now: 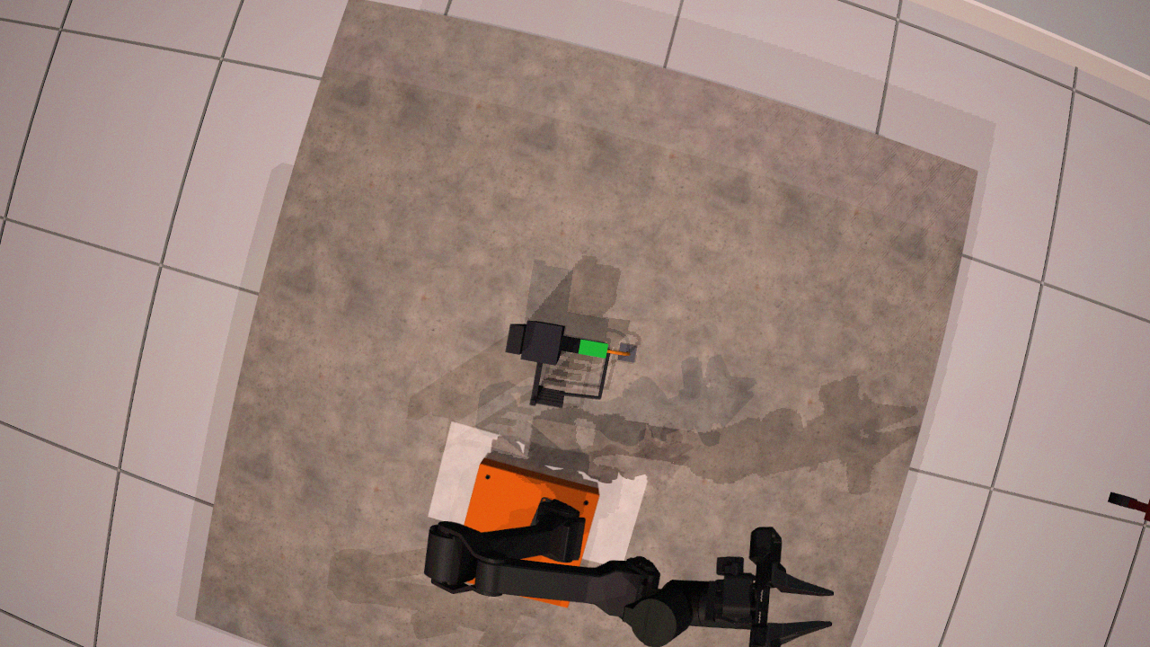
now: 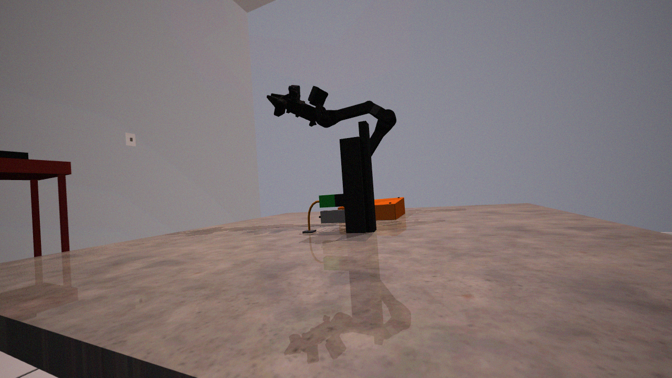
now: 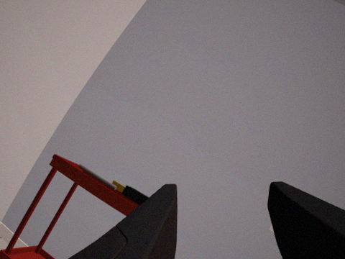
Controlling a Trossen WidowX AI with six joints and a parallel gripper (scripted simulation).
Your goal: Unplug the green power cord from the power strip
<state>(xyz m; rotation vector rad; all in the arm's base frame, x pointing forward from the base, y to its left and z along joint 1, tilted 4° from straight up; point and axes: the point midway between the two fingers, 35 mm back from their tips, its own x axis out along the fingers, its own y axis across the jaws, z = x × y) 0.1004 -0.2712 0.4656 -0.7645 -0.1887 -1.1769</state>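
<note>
Right now the green plug is 15 cm ahead of my gripper tip, 38 cm to the left of it and 43 cm below it.
</note>
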